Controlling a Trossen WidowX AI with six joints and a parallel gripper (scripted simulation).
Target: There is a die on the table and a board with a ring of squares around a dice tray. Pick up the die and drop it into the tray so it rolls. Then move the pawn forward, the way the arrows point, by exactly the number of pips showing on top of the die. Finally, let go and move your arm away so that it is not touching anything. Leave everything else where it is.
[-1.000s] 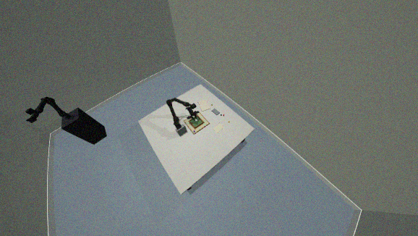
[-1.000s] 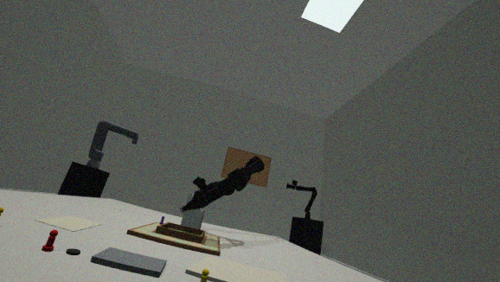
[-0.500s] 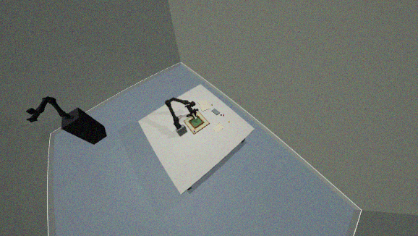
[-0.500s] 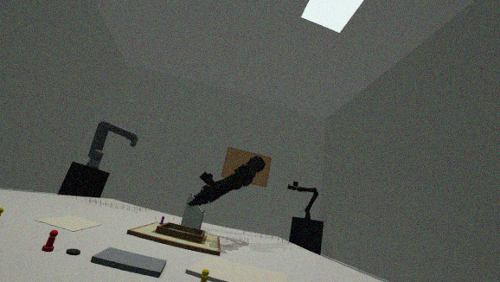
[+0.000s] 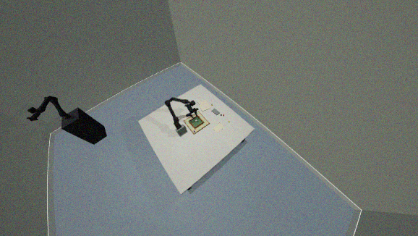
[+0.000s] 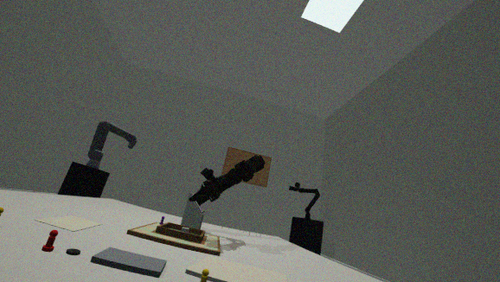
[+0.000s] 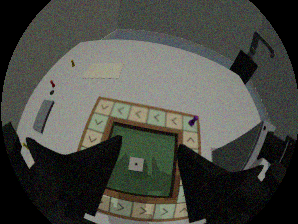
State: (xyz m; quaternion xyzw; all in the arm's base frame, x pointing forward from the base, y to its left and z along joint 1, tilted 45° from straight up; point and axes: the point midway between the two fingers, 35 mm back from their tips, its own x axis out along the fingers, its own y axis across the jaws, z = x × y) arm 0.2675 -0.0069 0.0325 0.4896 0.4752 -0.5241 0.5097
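The purple pawn lies 120 mm behind my gripper tip, 100 mm to the right of it and 110 mm below it. Also, from my gripper tip: grey die (10 mm ahead, 10 mm to the left, 80 mm below); green tray (130 mm below); pale card (190 mm ahead, 280 mm to the right, 140 mm below).
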